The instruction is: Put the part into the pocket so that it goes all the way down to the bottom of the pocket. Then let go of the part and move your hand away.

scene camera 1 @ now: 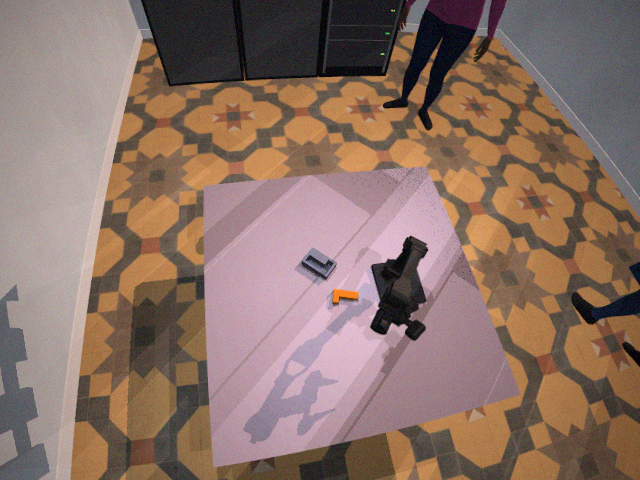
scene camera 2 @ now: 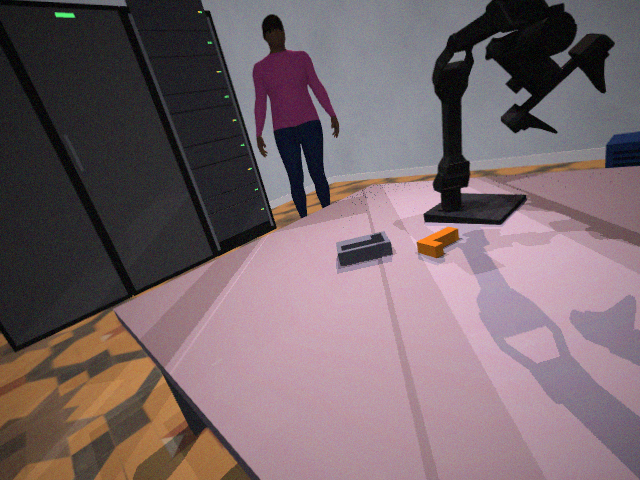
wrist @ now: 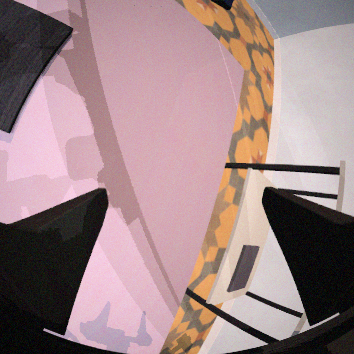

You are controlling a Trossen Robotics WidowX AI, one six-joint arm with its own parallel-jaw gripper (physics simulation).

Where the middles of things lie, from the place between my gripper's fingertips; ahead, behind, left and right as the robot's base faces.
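Relative to the orange L-shaped block [scene camera 2: 432,245], my gripper is now 100 mm short of it, 270 mm to the left of it and 230 mm above it.
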